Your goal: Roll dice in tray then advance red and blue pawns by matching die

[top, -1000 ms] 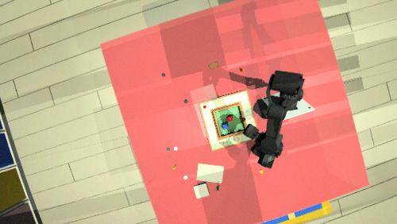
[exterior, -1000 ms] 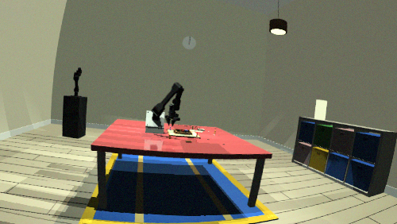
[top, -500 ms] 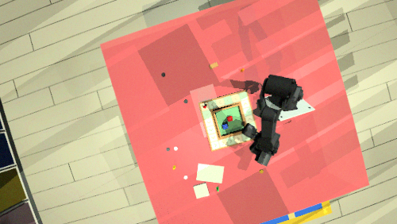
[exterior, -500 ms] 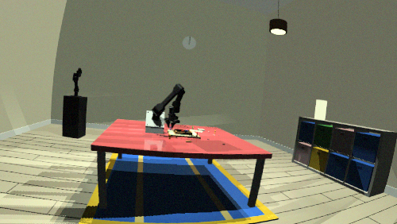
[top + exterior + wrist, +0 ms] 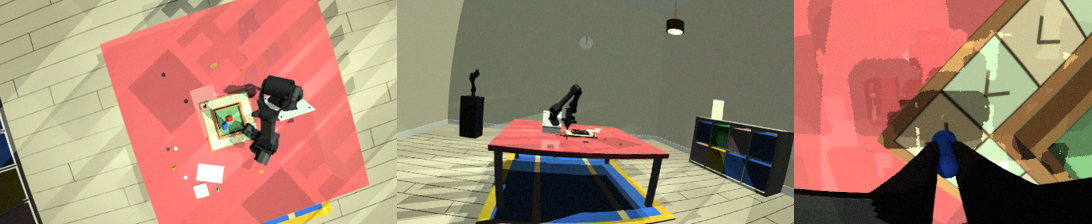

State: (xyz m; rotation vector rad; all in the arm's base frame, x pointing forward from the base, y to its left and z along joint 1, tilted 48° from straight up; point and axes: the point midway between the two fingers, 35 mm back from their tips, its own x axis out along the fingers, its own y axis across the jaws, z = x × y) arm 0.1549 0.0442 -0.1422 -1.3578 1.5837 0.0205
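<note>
Now: the green tray 12 cm ahead of my gripper tip, 10 cm to the right of it and 1 cm below it. Round my gripper tip: red pawn: 25 cm ahead, 20 cm to the right, 1 cm above; tan block: 42 cm to the right, 16 cm ahead, 2 cm below; blue pawn: 1 cm above.
</note>
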